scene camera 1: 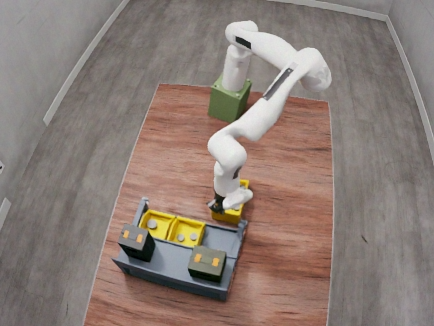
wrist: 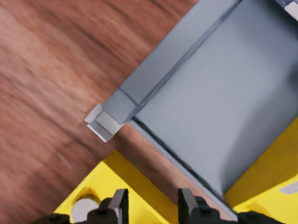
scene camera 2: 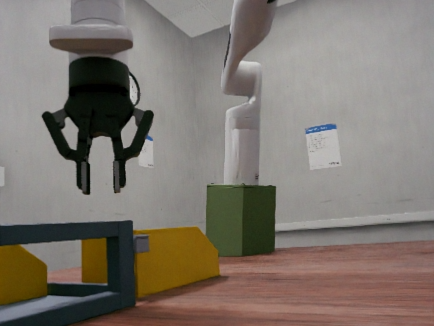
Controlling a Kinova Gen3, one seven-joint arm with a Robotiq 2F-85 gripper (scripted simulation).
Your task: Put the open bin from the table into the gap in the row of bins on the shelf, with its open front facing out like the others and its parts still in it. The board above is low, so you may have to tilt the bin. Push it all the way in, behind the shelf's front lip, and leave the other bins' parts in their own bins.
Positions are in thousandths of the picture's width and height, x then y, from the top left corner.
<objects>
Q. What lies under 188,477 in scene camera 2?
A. My gripper.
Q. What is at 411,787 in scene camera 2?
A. A yellow bin.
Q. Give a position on a grey shelf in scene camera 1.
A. At 388,817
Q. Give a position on a grey shelf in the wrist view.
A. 713,449
</objects>
